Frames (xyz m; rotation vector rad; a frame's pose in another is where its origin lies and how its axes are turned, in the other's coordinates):
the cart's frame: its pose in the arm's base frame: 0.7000 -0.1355 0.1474 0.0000 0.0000 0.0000
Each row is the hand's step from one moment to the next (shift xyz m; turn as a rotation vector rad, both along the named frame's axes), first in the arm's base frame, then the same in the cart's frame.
Working: the arm's base frame: its pose in the cart's frame: -0.7000 0.1355 -0.1474 0.0000 0.0000 0.0000

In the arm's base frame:
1: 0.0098 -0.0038 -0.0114 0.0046 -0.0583 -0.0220
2: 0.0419 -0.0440 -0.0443 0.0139 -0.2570 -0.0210
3: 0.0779 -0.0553 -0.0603 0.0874 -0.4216 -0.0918
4: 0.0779 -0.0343 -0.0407 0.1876 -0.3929 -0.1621
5: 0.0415 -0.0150 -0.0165 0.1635 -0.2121 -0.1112
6: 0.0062 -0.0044 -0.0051 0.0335 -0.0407 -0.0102
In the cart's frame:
1: 0.0098 -0.0038 -0.0114 0.0046 -0.0583 -0.0220
2: 0.0419 -0.0440 -0.0443 0.0139 -0.2570 -0.0210
3: 0.0779 -0.0553 -0.0603 0.0874 -0.4216 -0.0918
4: 0.0779 -0.0343 -0.0407 0.1876 -0.3929 -0.1621
5: 0.0415 -0.0150 -0.0165 0.1635 -0.2121 -0.1112
6: 0.0062 -0.0044 -0.0051 0.0335 -0.0407 -0.0102

